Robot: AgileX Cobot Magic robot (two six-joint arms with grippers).
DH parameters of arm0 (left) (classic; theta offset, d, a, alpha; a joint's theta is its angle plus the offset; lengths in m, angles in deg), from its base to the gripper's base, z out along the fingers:
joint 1: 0 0.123 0 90
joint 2: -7.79 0 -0.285 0
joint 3: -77.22 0 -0.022 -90
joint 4: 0 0.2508 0 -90
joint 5: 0 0 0.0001 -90
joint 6: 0 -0.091 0 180
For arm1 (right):
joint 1: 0 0.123 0 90
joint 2: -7.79 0 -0.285 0
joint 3: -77.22 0 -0.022 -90
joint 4: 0 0.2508 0 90
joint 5: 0 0 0.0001 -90
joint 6: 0 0.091 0 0
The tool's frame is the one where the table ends.
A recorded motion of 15 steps. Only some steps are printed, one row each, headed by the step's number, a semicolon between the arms.
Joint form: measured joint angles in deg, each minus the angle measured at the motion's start. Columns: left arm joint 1, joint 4, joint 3, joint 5, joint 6, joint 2; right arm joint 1, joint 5, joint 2, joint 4, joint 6, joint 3.
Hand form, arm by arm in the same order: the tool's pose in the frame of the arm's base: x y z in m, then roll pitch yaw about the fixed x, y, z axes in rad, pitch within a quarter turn. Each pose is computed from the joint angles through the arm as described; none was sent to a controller.
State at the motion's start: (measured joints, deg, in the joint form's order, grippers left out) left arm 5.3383 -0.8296 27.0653 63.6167 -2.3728 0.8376; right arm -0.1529 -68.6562 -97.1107 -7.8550 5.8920 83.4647
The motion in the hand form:
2: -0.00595 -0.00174 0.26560 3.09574 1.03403 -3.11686; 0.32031 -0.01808 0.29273 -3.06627 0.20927 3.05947
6: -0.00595 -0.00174 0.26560 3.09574 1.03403 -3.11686; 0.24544 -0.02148 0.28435 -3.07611 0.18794 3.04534
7: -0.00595 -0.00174 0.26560 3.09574 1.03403 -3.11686; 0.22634 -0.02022 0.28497 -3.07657 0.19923 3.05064
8: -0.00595 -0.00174 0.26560 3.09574 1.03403 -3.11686; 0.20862 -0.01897 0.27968 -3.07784 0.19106 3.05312
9: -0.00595 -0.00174 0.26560 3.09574 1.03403 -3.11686; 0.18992 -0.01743 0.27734 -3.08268 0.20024 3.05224
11: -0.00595 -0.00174 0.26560 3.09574 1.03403 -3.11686; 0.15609 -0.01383 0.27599 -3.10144 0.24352 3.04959
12: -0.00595 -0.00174 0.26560 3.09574 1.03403 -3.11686; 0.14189 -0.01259 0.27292 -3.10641 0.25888 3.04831
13: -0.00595 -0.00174 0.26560 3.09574 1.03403 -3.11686; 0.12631 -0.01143 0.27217 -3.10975 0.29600 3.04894
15: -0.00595 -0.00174 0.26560 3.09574 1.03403 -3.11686; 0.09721 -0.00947 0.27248 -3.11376 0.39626 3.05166
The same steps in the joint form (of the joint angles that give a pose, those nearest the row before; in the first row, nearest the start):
2: 0.00 0.00 0.00 0.00 0.00 0.00; -1.69 0.32 4.49 2.58 -1.13 -5.81
6: 0.00 0.00 0.00 0.00 0.00 0.00; -3.32 1.94 18.89 3.36 -2.10 -22.95
7: 0.00 0.00 0.00 0.00 0.00 0.00; -3.32 2.01 23.04 3.42 -2.43 -26.50
8: 0.00 0.00 0.00 0.00 0.00 0.00; -3.33 2.07 26.47 3.55 -2.61 -30.44
9: 0.00 0.00 0.00 0.00 0.00 0.00; -3.33 2.07 30.58 3.82 -2.68 -34.01
11: 0.00 0.00 0.00 0.00 0.00 0.00; -3.32 1.85 38.94 4.88 -2.98 -39.63
12: 0.00 0.00 0.00 0.00 0.00 0.00; -3.32 1.76 42.49 5.14 -3.02 -42.20
13: 0.00 0.00 0.00 0.00 0.00 0.00; -3.33 1.76 46.96 5.29 -3.13 -44.53
15: 0.00 0.00 0.00 0.00 0.00 0.00; -3.32 1.85 56.26 5.42 -3.38 -48.17

